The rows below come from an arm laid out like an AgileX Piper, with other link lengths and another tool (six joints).
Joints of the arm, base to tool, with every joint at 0 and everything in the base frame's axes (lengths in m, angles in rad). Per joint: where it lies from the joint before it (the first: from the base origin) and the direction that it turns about. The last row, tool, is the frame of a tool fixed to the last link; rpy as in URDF.
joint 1: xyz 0 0 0.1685 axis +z
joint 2: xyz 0 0 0 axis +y
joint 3: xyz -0.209 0 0.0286 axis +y
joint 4: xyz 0.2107 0 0.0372 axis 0.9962 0 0.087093
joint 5: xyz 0 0 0 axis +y
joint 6: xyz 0.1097 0 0.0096 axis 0.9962 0 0.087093
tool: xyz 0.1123 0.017 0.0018 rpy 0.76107 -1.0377 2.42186
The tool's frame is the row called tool.
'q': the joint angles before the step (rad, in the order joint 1, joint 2, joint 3, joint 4, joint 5, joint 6). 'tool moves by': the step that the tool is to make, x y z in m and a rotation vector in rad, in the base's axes. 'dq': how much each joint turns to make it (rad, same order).
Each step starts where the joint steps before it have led.
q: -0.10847, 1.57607, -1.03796, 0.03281, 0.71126, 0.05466
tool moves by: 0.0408, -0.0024, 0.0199, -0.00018, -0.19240, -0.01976
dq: -0.00011, 0.01234, -0.01429, 0.02738, -0.18953, -0.00018
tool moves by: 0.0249, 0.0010, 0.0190, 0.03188, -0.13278, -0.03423
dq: 0.00020, 0.00295, -0.00737, 0.05617, -0.12462, 0.00036
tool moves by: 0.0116, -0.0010, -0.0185, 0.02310, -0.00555, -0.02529
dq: -0.00012, 0.08323, -0.00136, 0.03280, -0.08562, -0.00020
